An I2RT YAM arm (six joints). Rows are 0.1 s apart.
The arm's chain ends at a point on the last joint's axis. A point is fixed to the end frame.
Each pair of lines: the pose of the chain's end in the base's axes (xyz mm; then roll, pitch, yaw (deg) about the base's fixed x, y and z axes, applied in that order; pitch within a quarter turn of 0, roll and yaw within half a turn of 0), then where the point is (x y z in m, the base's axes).
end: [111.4, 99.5, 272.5, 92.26, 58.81, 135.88]
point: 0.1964 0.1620 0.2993
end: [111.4, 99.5, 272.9, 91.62, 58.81, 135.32]
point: 0.1963 0.1619 0.3003
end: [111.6, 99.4, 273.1, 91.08, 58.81, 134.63]
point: 0.1967 0.1613 0.3010
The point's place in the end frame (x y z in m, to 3 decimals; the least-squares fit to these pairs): -0.032 0.003 0.104
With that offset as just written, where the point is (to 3 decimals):
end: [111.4, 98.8, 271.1, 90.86, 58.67, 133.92]
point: 0.197 0.160 0.299
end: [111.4, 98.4, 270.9, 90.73, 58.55, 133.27]
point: 0.198 0.159 0.299
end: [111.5, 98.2, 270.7, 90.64, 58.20, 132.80]
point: 0.198 0.158 0.299
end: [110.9, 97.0, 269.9, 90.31, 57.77, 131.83]
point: 0.198 0.155 0.298
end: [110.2, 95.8, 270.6, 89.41, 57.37, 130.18]
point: 0.199 0.152 0.300
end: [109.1, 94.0, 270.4, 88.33, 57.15, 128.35]
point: 0.198 0.149 0.301
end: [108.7, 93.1, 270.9, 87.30, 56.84, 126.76]
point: 0.198 0.146 0.302
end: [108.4, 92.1, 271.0, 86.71, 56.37, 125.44]
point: 0.199 0.144 0.303
